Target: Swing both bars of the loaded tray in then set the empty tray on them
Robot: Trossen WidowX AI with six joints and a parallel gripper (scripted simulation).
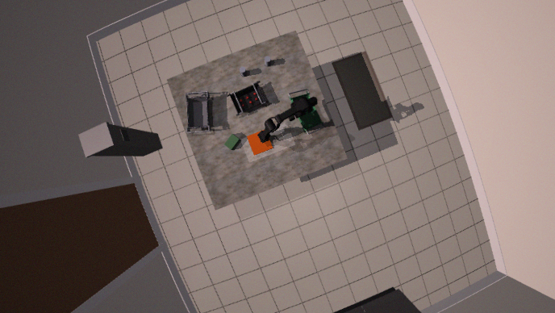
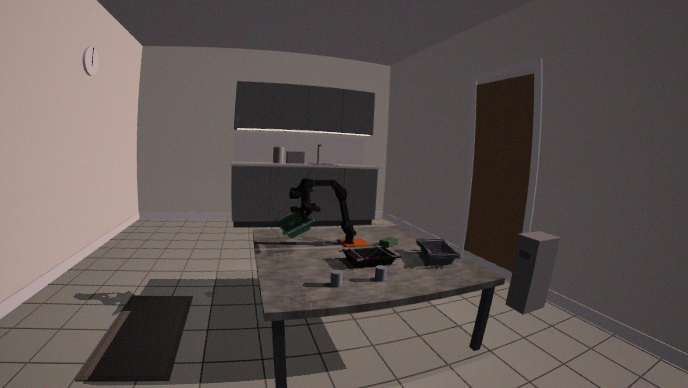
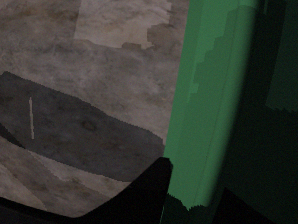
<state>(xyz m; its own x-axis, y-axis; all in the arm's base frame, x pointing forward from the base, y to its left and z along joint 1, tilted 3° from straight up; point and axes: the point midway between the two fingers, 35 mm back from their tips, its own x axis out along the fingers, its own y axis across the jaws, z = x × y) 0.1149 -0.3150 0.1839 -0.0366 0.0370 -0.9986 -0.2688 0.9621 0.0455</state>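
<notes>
The green tray is 20 mm ahead of my gripper tip and 80 mm to the right of it. Round my gripper tip: green block (90 mm behind, 590 mm to the left, 150 mm below).
</notes>
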